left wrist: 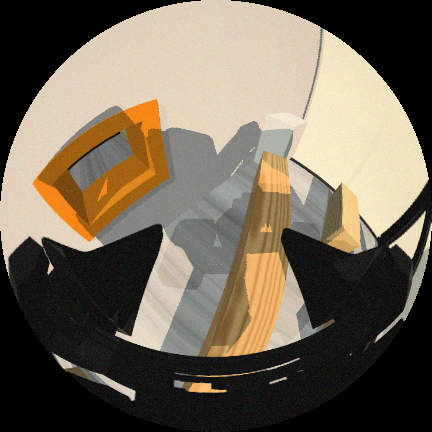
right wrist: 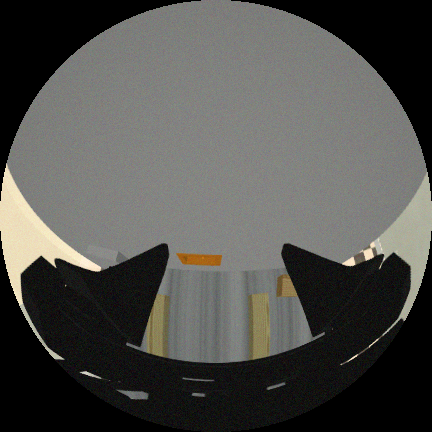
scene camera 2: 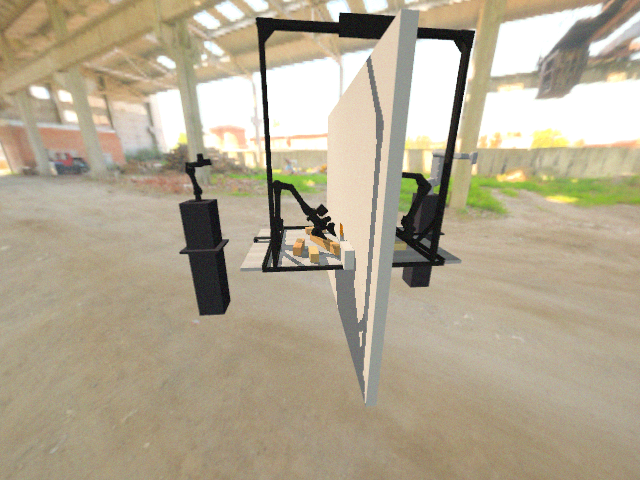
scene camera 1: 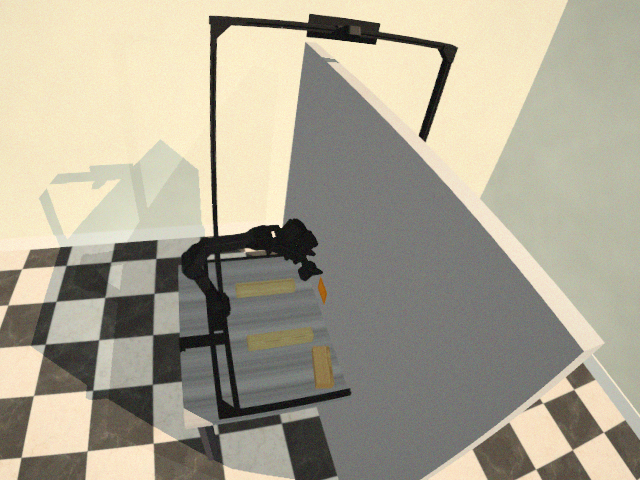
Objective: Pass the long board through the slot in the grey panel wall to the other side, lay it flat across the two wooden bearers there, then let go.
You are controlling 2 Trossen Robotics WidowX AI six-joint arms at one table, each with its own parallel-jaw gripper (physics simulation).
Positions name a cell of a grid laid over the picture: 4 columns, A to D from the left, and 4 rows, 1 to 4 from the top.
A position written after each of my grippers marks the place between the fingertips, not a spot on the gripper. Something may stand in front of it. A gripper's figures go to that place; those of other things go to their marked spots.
Scene:
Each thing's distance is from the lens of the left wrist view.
my left gripper (left wrist: C3): 10 cm
orange-edged slot (left wrist: A2): 13 cm
grey panel wall (left wrist: C1): 15 cm

